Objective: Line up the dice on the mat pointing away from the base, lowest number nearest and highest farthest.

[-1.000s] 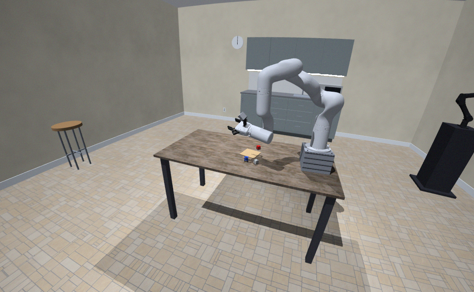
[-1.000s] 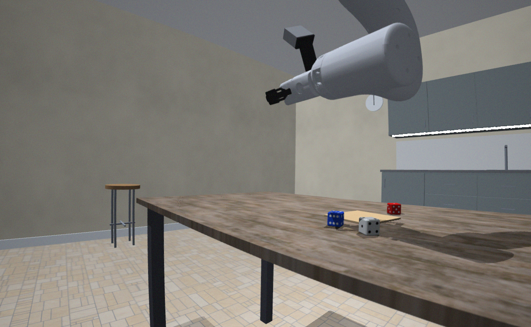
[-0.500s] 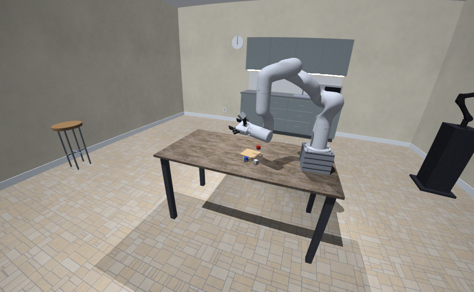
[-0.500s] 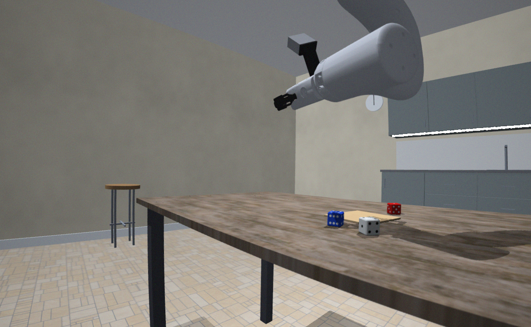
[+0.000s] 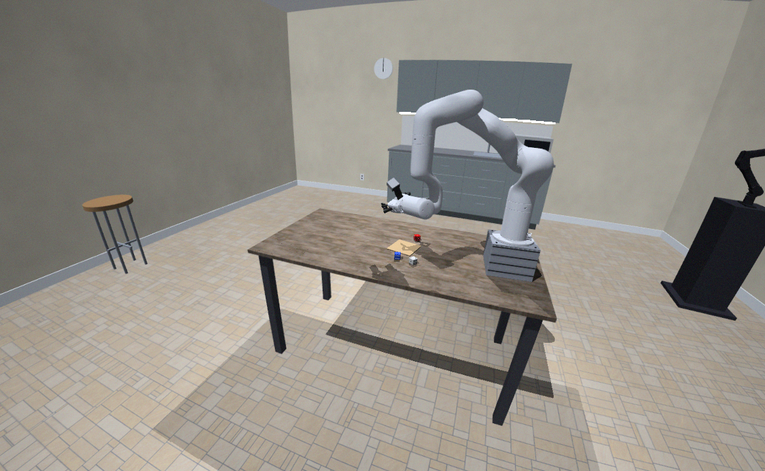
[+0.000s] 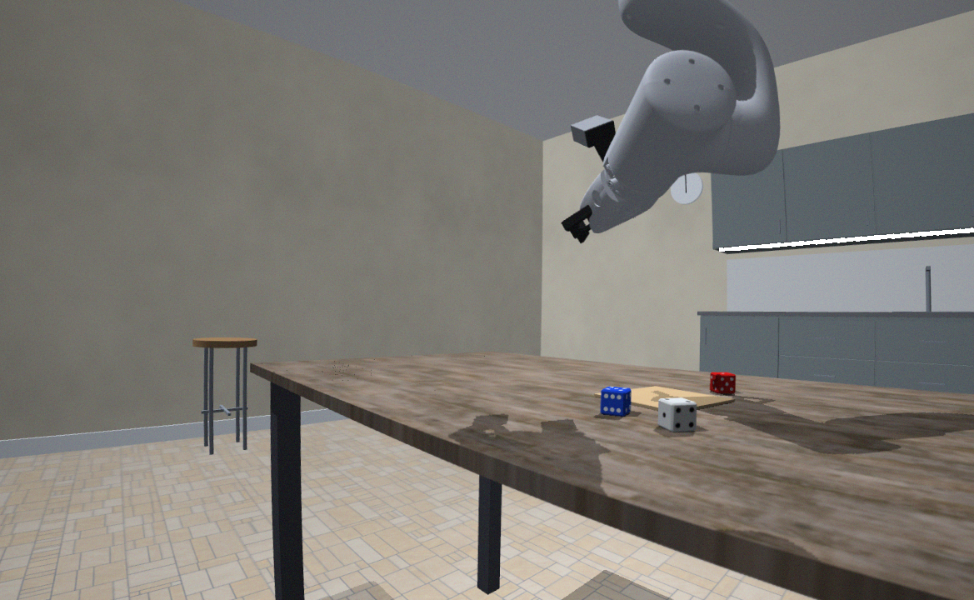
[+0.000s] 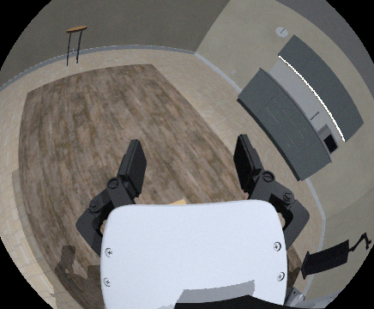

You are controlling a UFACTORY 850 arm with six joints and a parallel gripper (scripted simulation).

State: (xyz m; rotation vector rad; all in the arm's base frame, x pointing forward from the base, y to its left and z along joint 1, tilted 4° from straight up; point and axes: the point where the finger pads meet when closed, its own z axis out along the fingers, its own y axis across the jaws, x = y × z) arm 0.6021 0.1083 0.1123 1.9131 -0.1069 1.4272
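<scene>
My gripper is now 250 mm above the red die, 170 mm to the left of it and 100 mm past it. The rest, counted from my hand: tan mat (260 mm below, 80 mm behind, 40 mm to the right); blue die (250 mm below, 90 mm to the left, 90 mm behind); white die (250 mm below, 180 mm behind, 100 mm to the left).
</scene>
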